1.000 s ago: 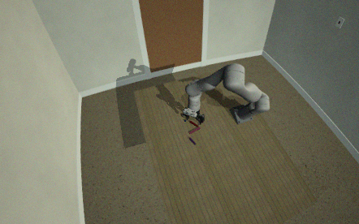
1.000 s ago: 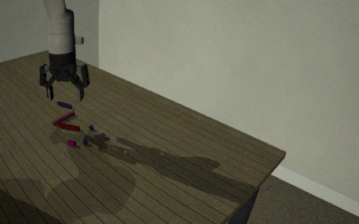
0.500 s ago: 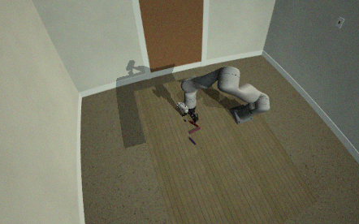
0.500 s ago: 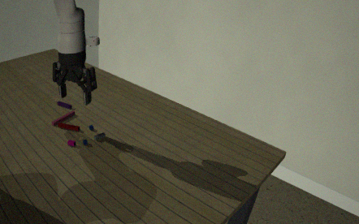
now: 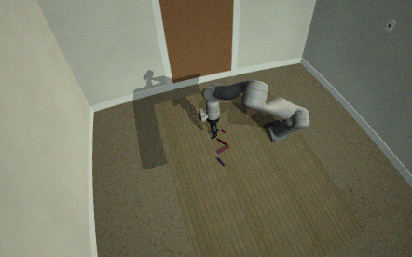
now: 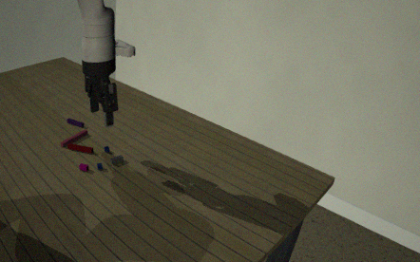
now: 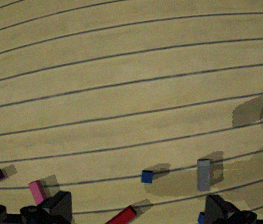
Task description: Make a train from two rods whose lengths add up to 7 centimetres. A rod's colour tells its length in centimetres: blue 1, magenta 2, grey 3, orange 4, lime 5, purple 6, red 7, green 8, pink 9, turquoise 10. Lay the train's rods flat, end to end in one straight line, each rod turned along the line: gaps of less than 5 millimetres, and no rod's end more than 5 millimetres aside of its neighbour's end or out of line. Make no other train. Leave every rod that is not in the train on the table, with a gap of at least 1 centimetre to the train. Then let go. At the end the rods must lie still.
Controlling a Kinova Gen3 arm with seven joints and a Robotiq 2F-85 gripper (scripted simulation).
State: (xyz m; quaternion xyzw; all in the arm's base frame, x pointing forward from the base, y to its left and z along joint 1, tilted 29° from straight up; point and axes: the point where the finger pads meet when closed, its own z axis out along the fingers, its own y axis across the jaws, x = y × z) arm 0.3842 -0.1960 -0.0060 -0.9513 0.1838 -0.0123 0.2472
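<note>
The grey rod lies 20 mm behind my hand, 60 mm to the right of it and 80 mm below it. The rest, counted from my hand: red rod 40 mm behind, 50 mm to the left, 80 mm below; then pink rod 20 mm behind, 100 mm to the left, 80 mm below; then magenta rod 90 mm behind, 20 mm to the right, 80 mm below.
</note>
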